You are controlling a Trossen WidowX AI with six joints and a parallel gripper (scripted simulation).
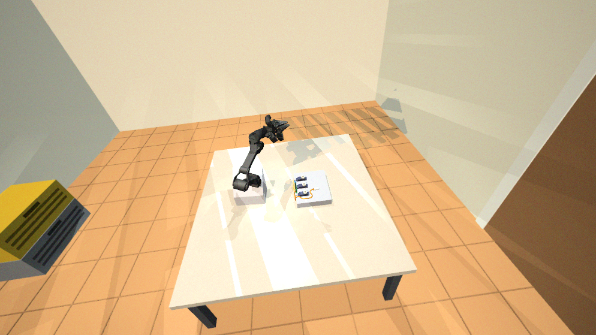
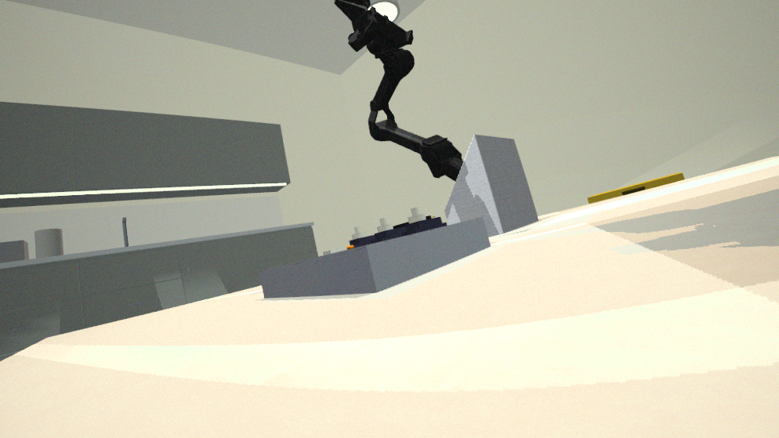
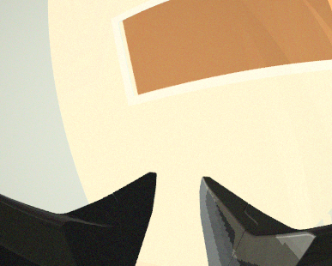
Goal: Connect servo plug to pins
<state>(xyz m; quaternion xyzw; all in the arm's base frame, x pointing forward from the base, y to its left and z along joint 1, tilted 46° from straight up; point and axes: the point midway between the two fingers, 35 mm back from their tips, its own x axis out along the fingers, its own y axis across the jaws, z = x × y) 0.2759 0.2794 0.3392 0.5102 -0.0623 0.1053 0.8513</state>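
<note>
The grey-white holder is 150 mm ahead of my gripper tip, 50 mm to the left of it and 600 mm below it. Round my gripper tip: blue band: 80 mm to the left, 550 mm below.
</note>
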